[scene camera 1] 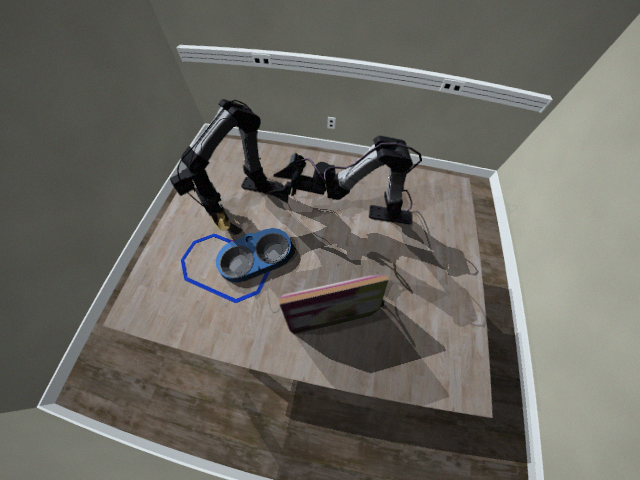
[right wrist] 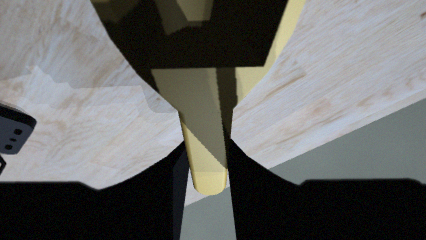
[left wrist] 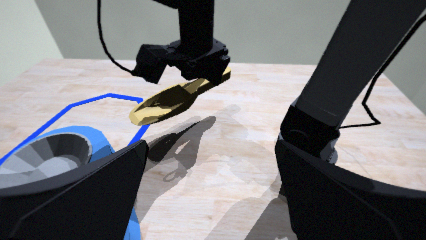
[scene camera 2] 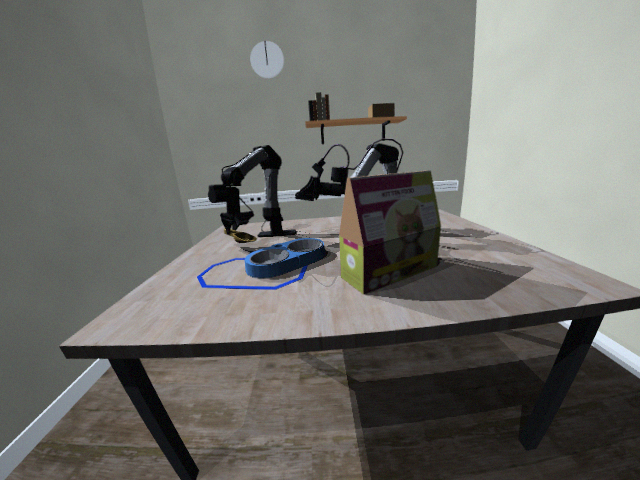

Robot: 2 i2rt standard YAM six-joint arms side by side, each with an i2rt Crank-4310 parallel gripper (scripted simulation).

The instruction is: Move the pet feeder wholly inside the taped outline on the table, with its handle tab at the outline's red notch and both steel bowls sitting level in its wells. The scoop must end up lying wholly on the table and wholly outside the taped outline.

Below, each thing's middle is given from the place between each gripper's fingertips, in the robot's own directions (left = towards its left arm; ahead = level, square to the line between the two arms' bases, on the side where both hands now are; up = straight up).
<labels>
Now: the blue pet feeder (scene camera 2: 295,260) 28 cm to the left of my right hand, 17 cm ahead of it and 6 cm below it. Round my right hand: kitten food bag (scene camera 2: 390,228): 65 cm to the left, 31 cm ahead, 7 cm above.
Now: the blue pet feeder 230 mm ahead of my left hand, 30 mm to the right of it and 200 mm below it. Also, from my left hand: kitten food bag (370 mm ahead, 330 mm to the left, 70 mm below).
</labels>
